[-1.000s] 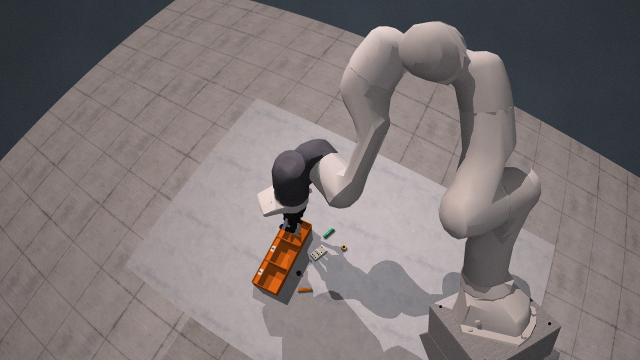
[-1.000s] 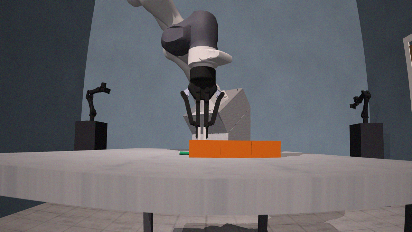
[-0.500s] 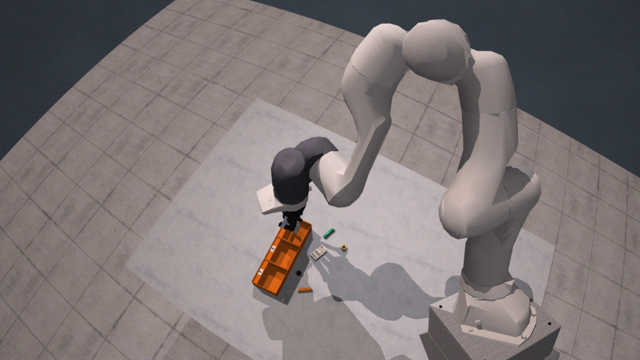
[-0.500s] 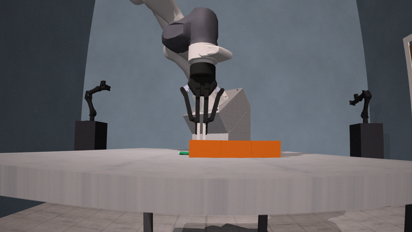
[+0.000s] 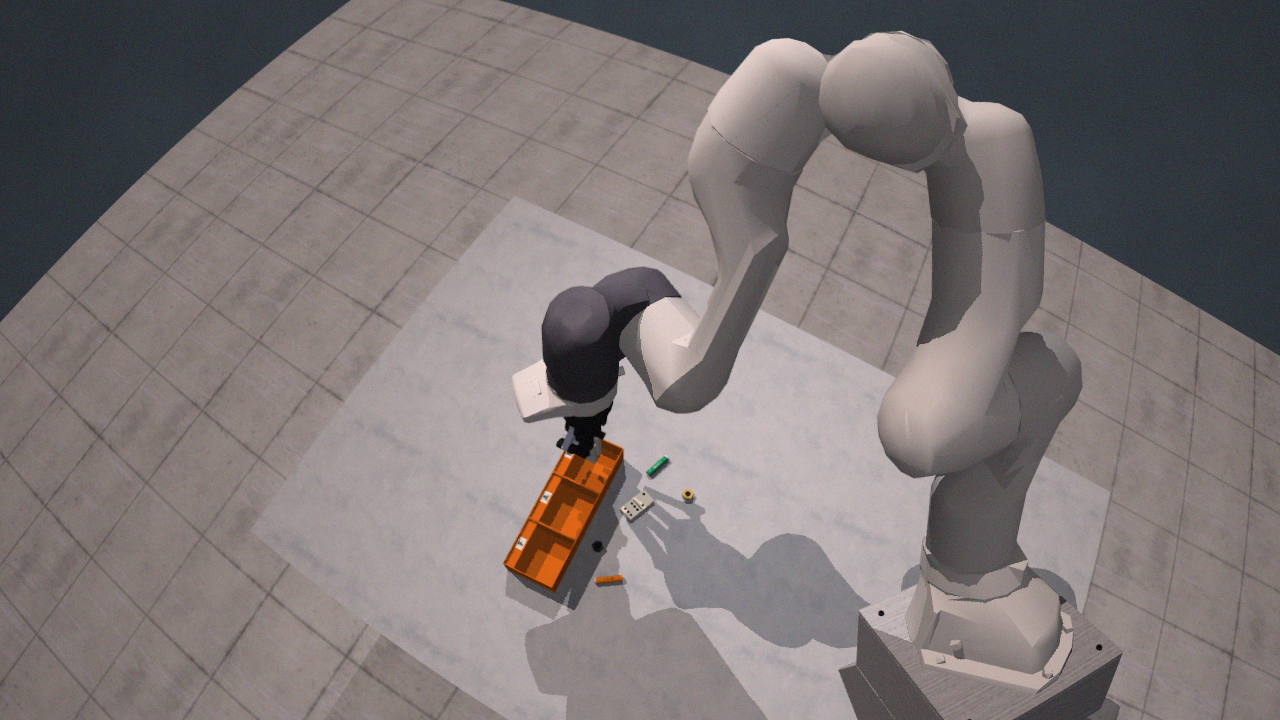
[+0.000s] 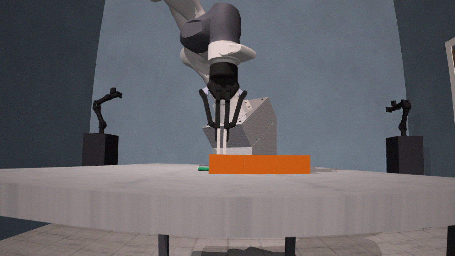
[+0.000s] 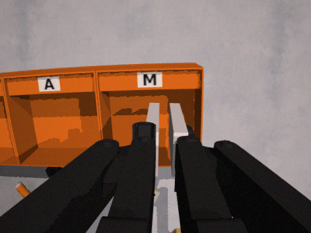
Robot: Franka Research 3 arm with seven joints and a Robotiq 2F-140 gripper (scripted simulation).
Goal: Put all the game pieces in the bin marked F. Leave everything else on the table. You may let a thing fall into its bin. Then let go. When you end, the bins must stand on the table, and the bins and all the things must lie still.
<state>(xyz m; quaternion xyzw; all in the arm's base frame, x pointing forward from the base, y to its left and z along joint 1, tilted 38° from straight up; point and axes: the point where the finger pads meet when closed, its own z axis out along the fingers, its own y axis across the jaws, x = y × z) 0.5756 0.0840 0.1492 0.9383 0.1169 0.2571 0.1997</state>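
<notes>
Right now my hand is 9 cm to the right of the orange bin, 6 cm above it and 2 cm past it. The rest, counted from my hand: green cylinder: 9 cm behind, 7 cm below, 6 cm to the right; then black nut: 11 cm to the left, 9 cm behind, 7 cm below; then white domino: 10 cm behind, 7 cm below, 1 cm to the left.
</notes>
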